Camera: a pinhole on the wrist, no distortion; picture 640 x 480 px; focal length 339.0 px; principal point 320.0 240.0 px. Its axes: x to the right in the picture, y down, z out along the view. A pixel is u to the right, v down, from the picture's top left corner.
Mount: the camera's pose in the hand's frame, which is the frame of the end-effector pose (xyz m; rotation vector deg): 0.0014 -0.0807 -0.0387 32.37 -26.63 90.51
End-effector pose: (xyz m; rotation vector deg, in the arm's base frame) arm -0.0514 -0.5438 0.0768 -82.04 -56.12 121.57
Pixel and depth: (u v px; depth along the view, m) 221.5 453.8 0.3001
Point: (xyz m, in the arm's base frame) -0.1487 -0.4644 0.4685
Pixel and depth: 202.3 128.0 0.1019
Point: -0.0964 -0.4075 0.1757
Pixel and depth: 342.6 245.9 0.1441
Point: -0.1392 -0.4556 0.2069
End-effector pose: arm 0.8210 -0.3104 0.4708 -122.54 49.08 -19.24
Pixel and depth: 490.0 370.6 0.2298
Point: 0.9365 -0.0733 0.4352
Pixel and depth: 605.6 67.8 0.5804
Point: 1.4121 -0.1087 0.0085
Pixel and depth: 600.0 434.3 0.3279
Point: 0.9246 0.0691 0.2826
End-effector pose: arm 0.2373 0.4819 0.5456 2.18 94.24 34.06
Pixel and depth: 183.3 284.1 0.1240
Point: 0.3266 0.3220 0.4683
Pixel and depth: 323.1 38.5 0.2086
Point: 0.3878 0.4087 0.3333
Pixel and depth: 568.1 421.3 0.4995
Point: 0.8662 0.5054 0.6961
